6 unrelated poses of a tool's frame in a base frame.
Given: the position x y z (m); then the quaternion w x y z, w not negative.
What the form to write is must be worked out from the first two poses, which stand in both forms.
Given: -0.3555 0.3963 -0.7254 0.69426 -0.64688 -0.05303 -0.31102
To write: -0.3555 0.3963 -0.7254 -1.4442 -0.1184 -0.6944
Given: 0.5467 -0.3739 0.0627 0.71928 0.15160 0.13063 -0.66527
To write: 0.5467 -0.3739 0.0627 0.3352 0.2888 -1.4709
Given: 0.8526 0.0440 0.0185 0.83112 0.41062 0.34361 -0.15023
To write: 0.8526 0.0440 0.0185 0.8708 0.7287 -0.3186
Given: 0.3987 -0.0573 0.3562 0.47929 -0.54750 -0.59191 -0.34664
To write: 0.3987 -0.0573 0.3562 -1.3362 -1.4445 -0.8460
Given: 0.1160 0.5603 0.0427 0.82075 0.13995 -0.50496 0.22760
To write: 0.1160 0.5603 0.0427 0.2979 -1.0749 0.4845
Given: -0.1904 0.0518 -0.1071 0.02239 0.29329 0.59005 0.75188
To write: -0.1904 0.0518 -0.1071 0.9085 1.8277 2.3290
